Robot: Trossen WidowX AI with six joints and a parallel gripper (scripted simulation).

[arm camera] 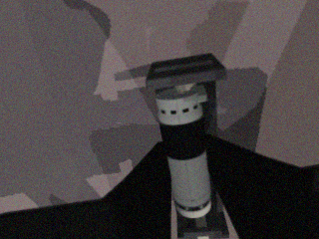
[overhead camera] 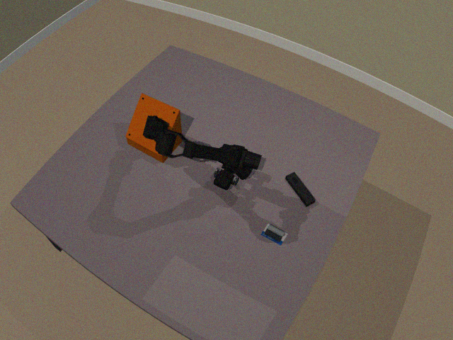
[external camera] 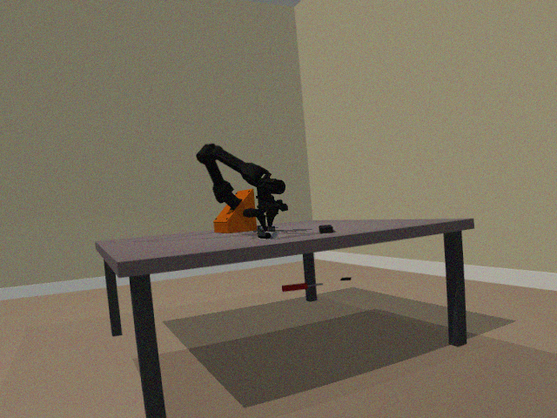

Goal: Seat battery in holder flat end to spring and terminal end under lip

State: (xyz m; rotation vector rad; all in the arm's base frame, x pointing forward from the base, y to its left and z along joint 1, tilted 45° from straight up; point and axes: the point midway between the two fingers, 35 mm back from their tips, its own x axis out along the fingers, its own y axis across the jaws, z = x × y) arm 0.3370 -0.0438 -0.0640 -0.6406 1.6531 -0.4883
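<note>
Right now the battery is 10 mm above my gripper tip. Also, from my gripper tip: red tool (280 mm ahead, 10 mm to the left, 200 mm below); black remote-like bar (280 mm ahead, 110 mm to the left); white box (290 mm ahead, 120 mm to the right).
</note>
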